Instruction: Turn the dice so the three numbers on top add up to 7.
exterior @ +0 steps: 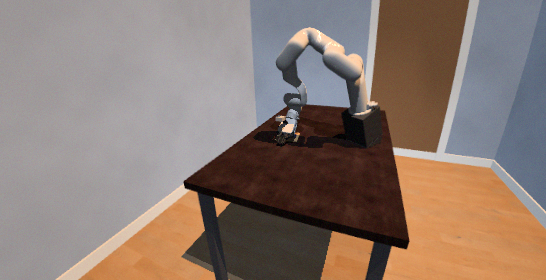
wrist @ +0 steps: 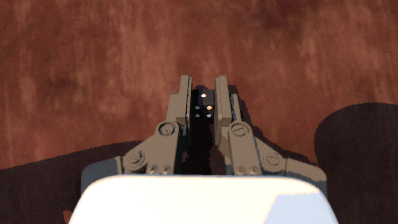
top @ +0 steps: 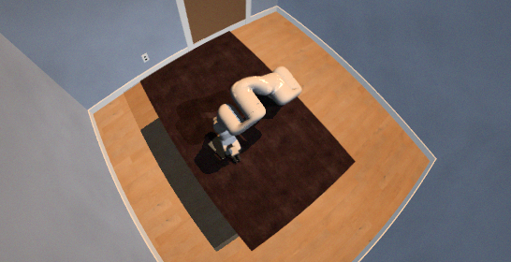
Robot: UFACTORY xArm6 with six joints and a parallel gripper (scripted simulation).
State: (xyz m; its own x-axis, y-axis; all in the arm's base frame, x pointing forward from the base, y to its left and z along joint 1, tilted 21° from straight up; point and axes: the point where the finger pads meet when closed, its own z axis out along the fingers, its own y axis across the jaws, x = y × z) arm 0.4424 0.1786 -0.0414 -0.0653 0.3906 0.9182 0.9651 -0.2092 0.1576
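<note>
Now: hand 130 mm to the left of the yellow die, 10 mm short of it and 10 mm above it. Also, from my hand: mat (130 mm to the right, 20 mm below, 10 mm ahead); blue die (140 mm to the right, 40 mm behind, 10 mm below); black die (20 mm below, 10 mm to the left).
</note>
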